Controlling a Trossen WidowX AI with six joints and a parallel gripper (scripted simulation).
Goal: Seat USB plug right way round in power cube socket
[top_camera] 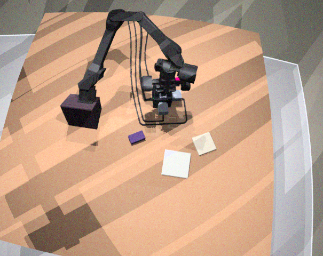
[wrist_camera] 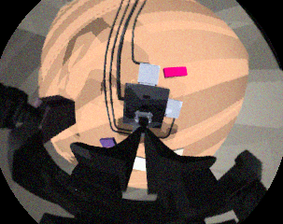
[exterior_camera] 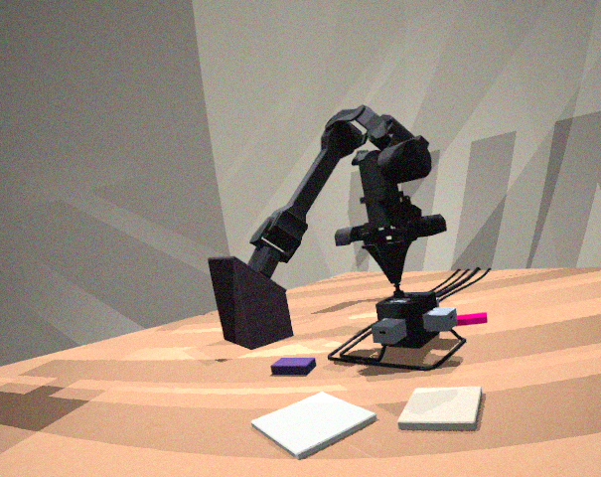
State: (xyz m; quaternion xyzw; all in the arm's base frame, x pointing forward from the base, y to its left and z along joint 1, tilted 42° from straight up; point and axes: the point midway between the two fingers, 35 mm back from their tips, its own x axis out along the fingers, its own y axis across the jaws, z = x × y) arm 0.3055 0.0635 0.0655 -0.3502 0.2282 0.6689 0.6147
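Now: the USB socket 10 mm to the left of my gripper tip and 40 mm below it. The rest, counted from my gripper tip: purple block (80 mm behind, 170 mm to the right, 100 mm below); then grey USB plug (20 mm below); then pink block (50 mm ahead, 130 mm to the left, 100 mm below).
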